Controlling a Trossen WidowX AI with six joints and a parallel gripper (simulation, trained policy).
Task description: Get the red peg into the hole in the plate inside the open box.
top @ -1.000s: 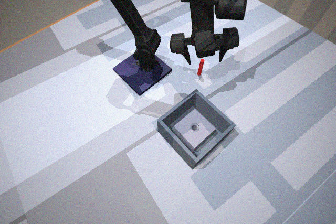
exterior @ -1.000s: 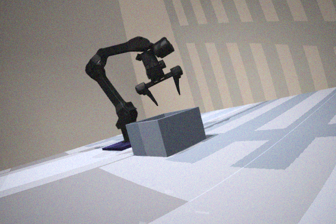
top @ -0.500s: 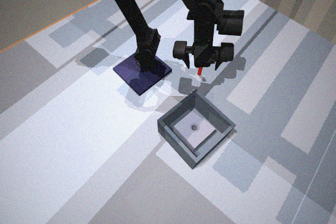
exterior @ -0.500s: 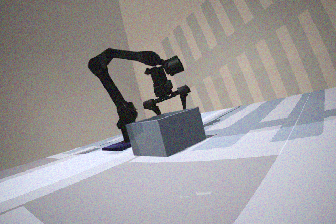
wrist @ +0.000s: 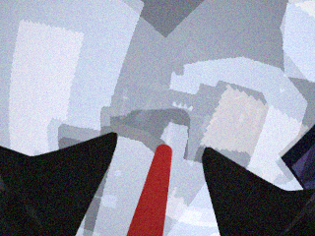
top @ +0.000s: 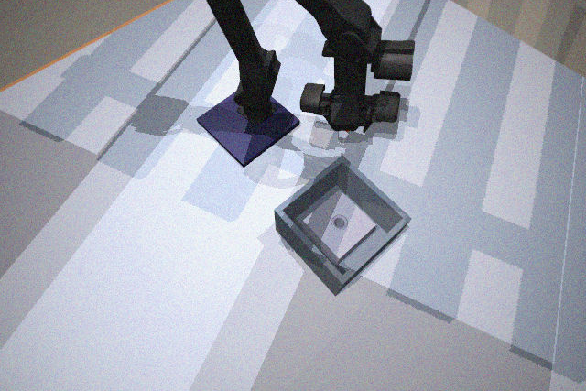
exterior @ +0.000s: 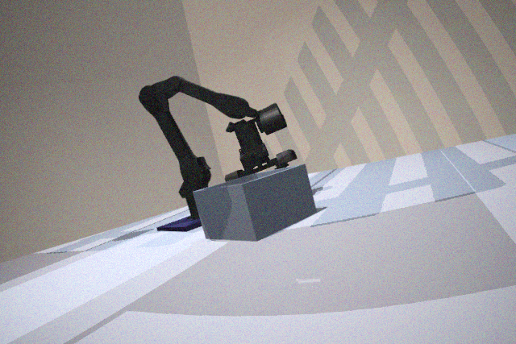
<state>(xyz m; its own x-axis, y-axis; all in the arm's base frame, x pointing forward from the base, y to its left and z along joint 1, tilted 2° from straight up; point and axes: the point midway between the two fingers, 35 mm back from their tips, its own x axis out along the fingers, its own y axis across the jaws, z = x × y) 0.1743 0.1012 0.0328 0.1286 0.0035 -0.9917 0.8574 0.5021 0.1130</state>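
My gripper tip is now 19 cm to the left of the pale plate, 13 cm short of it and 3 cm below it. Also, from my gripper tip: grey box 19 cm to the right, 13 cm ahead, 1 cm above; red peg 2 cm above, 1 cm to the left, 1 cm behind.
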